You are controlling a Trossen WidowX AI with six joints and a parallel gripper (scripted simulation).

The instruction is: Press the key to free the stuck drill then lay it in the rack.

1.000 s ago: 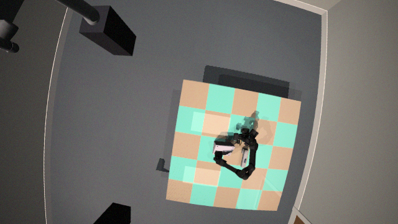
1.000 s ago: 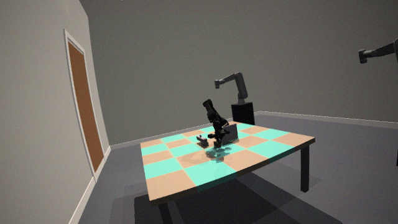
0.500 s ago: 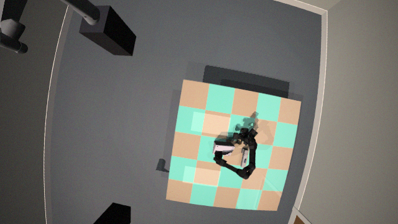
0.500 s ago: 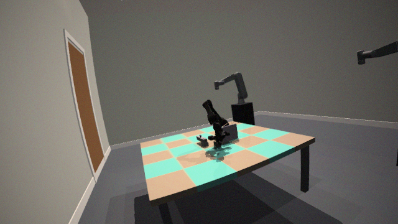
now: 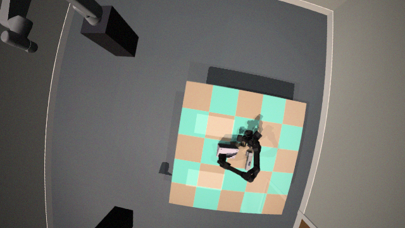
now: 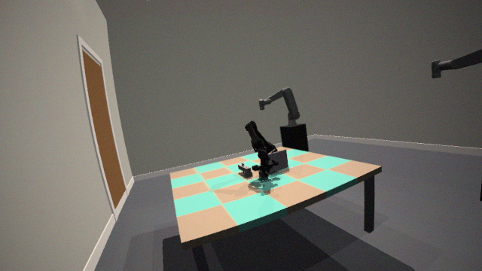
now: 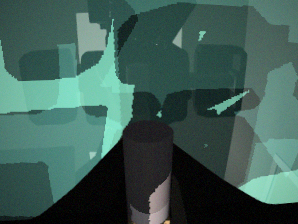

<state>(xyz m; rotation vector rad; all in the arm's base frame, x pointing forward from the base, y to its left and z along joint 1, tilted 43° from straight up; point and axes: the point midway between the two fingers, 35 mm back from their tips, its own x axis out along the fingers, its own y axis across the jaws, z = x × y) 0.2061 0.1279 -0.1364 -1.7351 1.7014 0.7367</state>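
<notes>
Now: gripper tip 40 mm to the left of the drill and 30 mm below it. Round my gripper tip: light grey fixture 220 mm to the right, 70 mm ahead, 30 mm above; then dark rack 50 mm to the right, 10 mm above; then dark key piece 250 mm to the right, 70 mm ahead, 40 mm above.
</notes>
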